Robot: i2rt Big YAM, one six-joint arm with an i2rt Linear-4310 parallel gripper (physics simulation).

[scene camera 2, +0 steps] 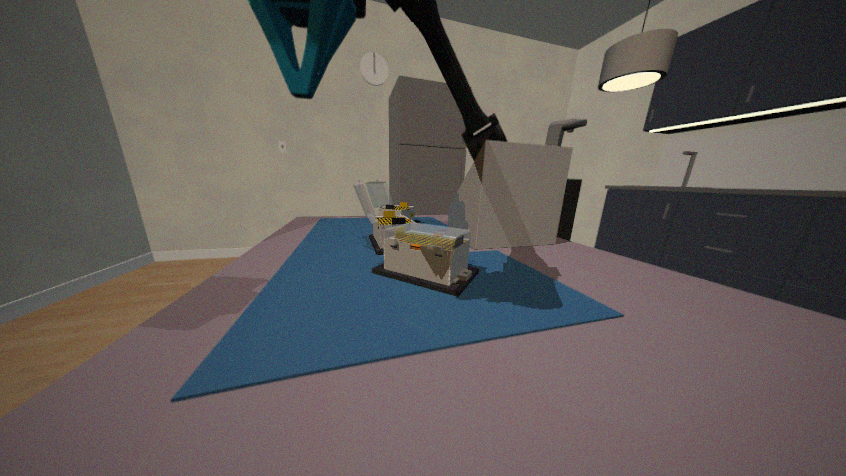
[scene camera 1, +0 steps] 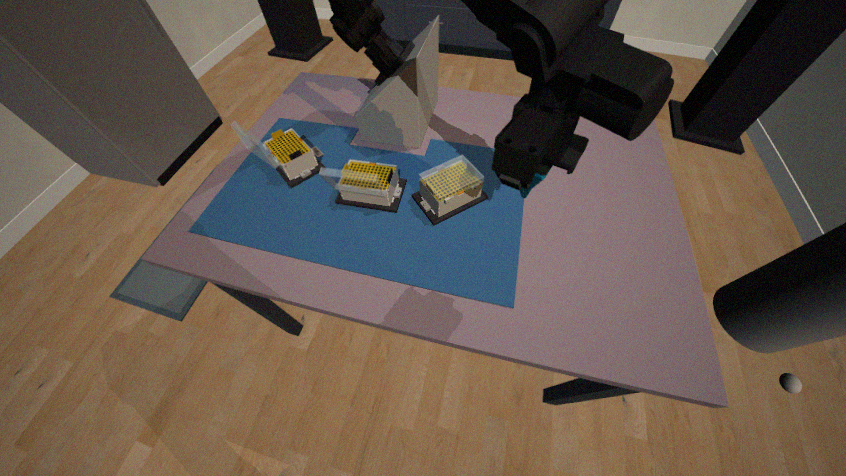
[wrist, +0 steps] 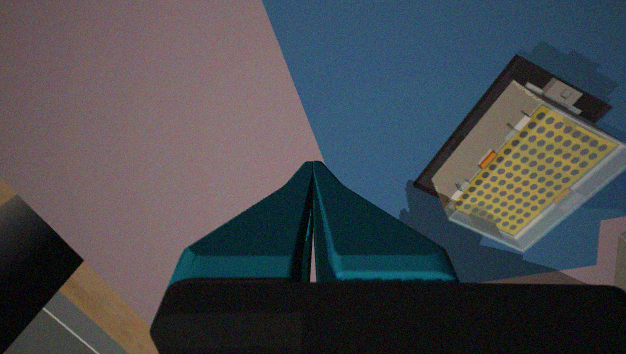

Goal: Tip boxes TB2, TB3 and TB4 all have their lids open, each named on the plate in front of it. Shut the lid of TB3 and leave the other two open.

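Frame: origin at the arm's base, x ahead, y left, z up, level; metres.
Where they show: gripper, fingertip midpoint: [scene camera 2: 301, 97] [scene camera 1: 524, 195] [wrist: 313, 175]; arm's base at its link origin: [scene camera 2: 503, 180] [scene camera 1: 396, 65].
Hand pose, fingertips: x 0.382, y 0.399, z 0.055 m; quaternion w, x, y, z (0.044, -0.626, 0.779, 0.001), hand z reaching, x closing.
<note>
Each offset is from my fingertips to the top centre of the thing. "spot": to the spot under its first point. Level surfaces: height alone.
Three tip boxes with yellow racks stand on dark bases. The right-hand box {dx -0.139, dy -0.165, dz -0.139 m} [scene camera 1: 452, 202] [scene camera 2: 414, 264] [wrist: 472, 131] has its clear lid {spot: dx -0.166, dy -0.125, dz -0.139 m} [scene camera 1: 468, 168] [scene camera 2: 434, 229] lying flat over its rack, shut as far as I can see. The middle box {spot: dx -0.020, dy -0.314, dz -0.149 m} [scene camera 1: 366, 195] has its lid {spot: dx +0.012, dy -0.360, dz -0.075 m} [scene camera 1: 331, 175] open, leaning out to the left. The left box {dx -0.110, dy -0.588, dz -0.150 m} [scene camera 1: 302, 166] has its lid [scene camera 1: 251, 140] standing open. The names on the plates are too small to read. My gripper [scene camera 1: 522, 188] [scene camera 2: 302, 93] [wrist: 313, 175] is shut and empty, above the mat's right edge, apart from the right-hand box.
The boxes stand on a blue mat {dz -0.216 m} [scene camera 1: 354, 242] [scene camera 2: 331, 319] on a pink table {dz -0.219 m} [scene camera 1: 603, 266] [scene camera 2: 473, 414]. A tall grey wedge-like block [scene camera 1: 393, 112] [scene camera 2: 526, 195] stands behind them. A dark cylinder [scene camera 1: 786, 290] is at the right of scene camera 1.
</note>
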